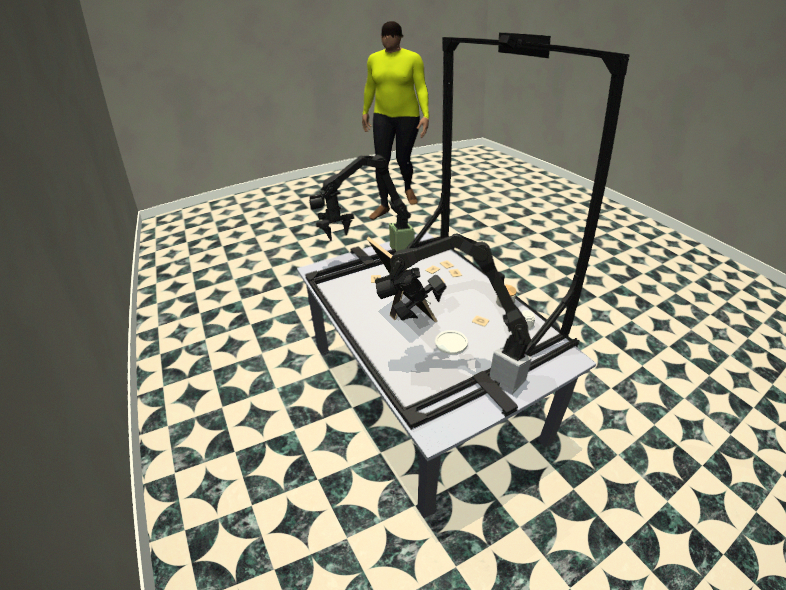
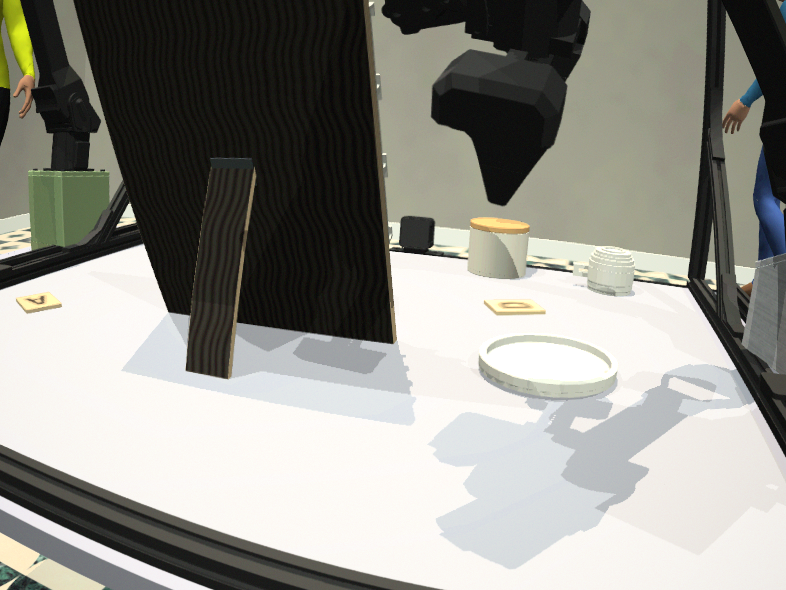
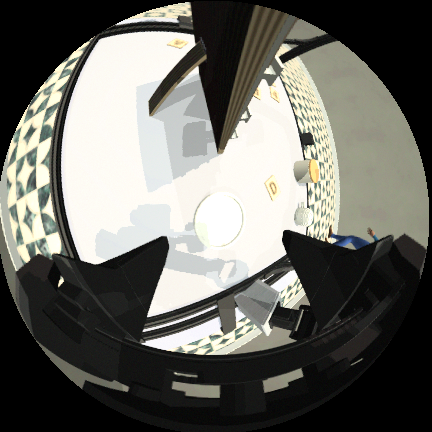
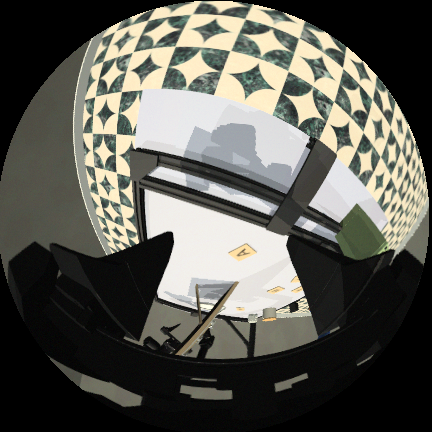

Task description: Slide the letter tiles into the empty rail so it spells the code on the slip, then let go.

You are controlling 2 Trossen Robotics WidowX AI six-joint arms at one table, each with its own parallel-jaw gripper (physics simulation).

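Pixels of known places: left gripper, fingertip midpoint: (image 1: pixel 427 309) (image 2: pixel 513 165) (image 3: pixel 226 239) (image 4: pixel 187 329); right gripper, fingertip midpoint: (image 1: pixel 338 238) (image 4: pixel 232 239); left arm's base, origin of the base link: (image 1: pixel 513 354) (image 3: pixel 274 315); right arm's base, origin of the base link: (image 1: pixel 401 226) (image 2: pixel 68 170).
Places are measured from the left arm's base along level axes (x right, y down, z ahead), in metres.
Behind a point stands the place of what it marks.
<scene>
A letter tile D (image 1: pixel 480 321) {z 0.260, x 0.192, y 0.116 m} (image 2: pixel 514 307) {z 0.265, x 0.188, y 0.116 m} (image 3: pixel 272 188) {z 0.261, x 0.193, y 0.116 m} lies flat near the round dish. A letter tile A (image 1: pixel 374 278) {z 0.802, x 0.118, y 0.116 m} (image 2: pixel 38 302) {z 0.792, x 0.115, y 0.116 m} (image 3: pixel 177 43) {z 0.788, x 0.118, y 0.116 m} (image 4: pixel 242 252) {z 0.799, x 0.123, y 0.116 m} lies alone on the other side of the dark leaning board (image 2: pixel 253 95) {z 0.507, x -0.015, y -0.094 m}. Several more tiles (image 1: pixel 432 269) {z 0.657, x 0.357, y 0.116 m} (image 4: pixel 275 290) {z 0.560, x 0.298, y 0.116 m} lie grouped beyond the board; their letters are unclear. Small grey ends (image 2: pixel 384 164) {z 0.409, x 0.012, y -0.043 m} stick out at the board's edge. The empty rail and slip cannot be made out. My left gripper (image 1: pixel 424 301) {z 0.325, x -0.061, y -0.053 m} (image 3: pixel 226 239) {z 0.325, x -0.061, y -0.053 m} is open and empty above the table beside the board. My right gripper (image 1: pixel 337 233) {z 1.004, x 0.087, y -0.036 m} (image 4: pixel 232 239) {z 1.004, x 0.087, y -0.036 m} is open and empty, high near the table's far-left end.
A prop leg (image 2: pixel 219 273) {z 0.533, x -0.006, y 0.043 m} stands behind the board. A round white dish (image 2: pixel 547 388) {z 0.280, x -0.047, y 0.109 m} lies near the D tile. A jar with an orange lid (image 2: pixel 498 254) {z 0.262, x 0.333, y 0.088 m} (image 3: pixel 306 171) {z 0.265, x 0.333, y 0.067 m}, a ribbed white cup (image 2: pixel 610 271) {z 0.123, x 0.276, y 0.088 m} (image 3: pixel 303 217) {z 0.125, x 0.278, y 0.079 m} and a black block (image 2: pixel 417 233) {z 0.363, x 0.466, y 0.090 m} stand along the table's back edge.
</scene>
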